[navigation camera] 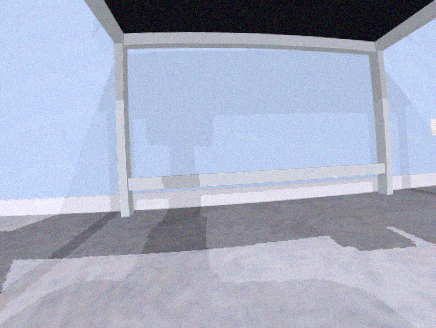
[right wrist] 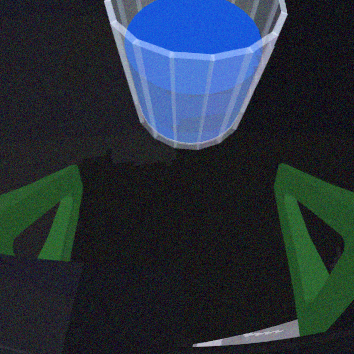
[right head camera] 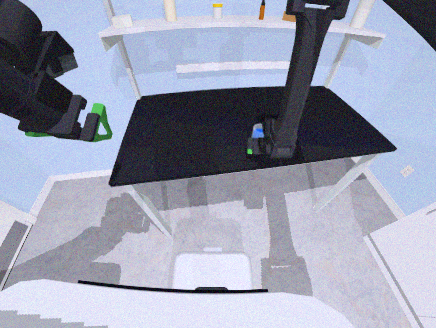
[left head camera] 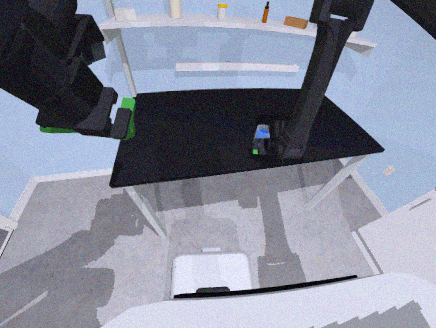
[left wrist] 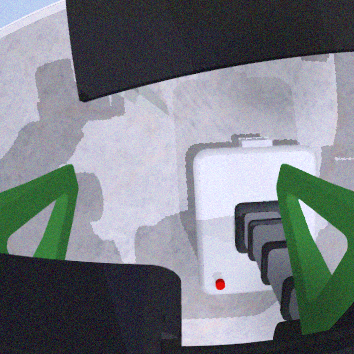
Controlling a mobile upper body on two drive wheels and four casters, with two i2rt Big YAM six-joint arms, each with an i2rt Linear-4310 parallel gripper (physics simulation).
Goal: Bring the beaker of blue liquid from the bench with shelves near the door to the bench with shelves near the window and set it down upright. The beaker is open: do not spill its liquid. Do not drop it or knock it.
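The beaker of blue liquid [left head camera: 262,133] [right head camera: 257,133] [right wrist: 195,75] stands upright on the black bench [left head camera: 200,130] [right head camera: 190,130] with shelves. Its open rim is cut off at the top of the right wrist view. My right gripper [right wrist: 177,175] is open and empty, low over the bench beside the beaker; in the right wrist view the beaker is beyond the fingertips, centred roughly between them. In the head views the right arm hides part of that gripper and the beaker's lower part. My left gripper [left head camera: 90,129] [left wrist: 176,175] is open and empty, off the bench's left end. The other bench does not show.
A shelf [left head camera: 240,25] above the bench's back holds a white box [left head camera: 125,14], a cream bottle [left head camera: 175,9], a yellow-lidded jar [left head camera: 222,11], an amber bottle [left head camera: 265,14] and a brown block [left head camera: 296,22]. Bench legs [navigation camera: 122,130] [navigation camera: 382,115] stand below. A white cabinet [left head camera: 405,240] is at the right.
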